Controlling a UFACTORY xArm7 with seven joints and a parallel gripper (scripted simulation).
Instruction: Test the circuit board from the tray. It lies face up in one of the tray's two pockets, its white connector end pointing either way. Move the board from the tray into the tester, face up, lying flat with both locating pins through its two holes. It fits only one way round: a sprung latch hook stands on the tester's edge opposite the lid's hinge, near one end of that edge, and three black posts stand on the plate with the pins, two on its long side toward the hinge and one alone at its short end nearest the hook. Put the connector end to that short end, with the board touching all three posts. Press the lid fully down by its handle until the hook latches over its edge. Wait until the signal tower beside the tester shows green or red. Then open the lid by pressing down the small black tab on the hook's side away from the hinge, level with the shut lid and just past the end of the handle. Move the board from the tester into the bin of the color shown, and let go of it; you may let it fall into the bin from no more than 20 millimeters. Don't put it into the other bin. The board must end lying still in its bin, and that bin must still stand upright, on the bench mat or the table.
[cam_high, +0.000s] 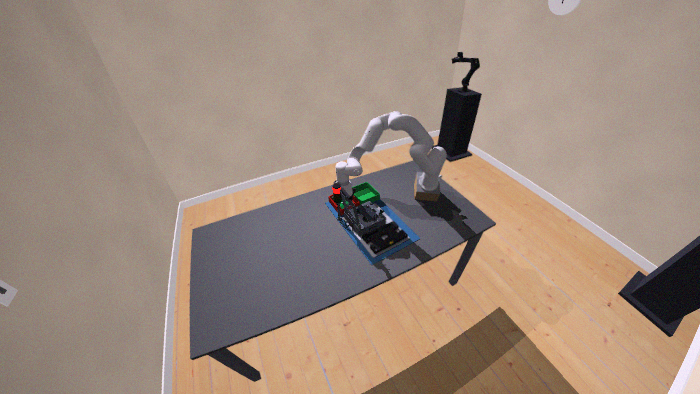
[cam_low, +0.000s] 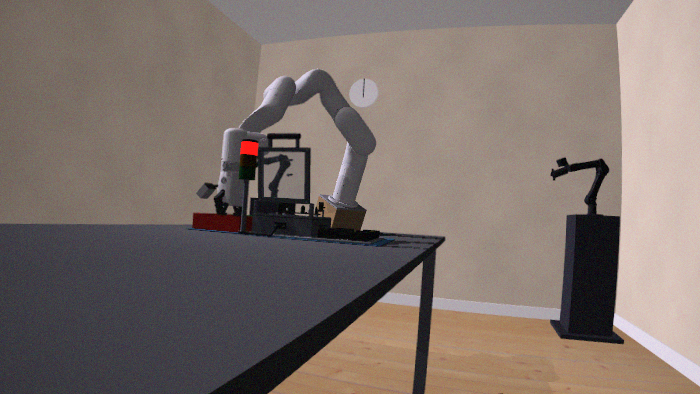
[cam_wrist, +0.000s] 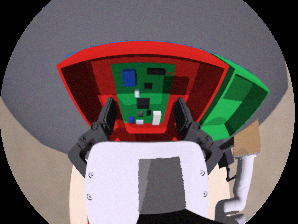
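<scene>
My hand is 1 cm above the red bin. Also, from my hand: green circuit board (1 cm below); then green bin (15 cm behind, 2 cm to the right, 1 cm below); then tester plate (6 cm behind, 20 cm to the left, 5 cm above).
</scene>
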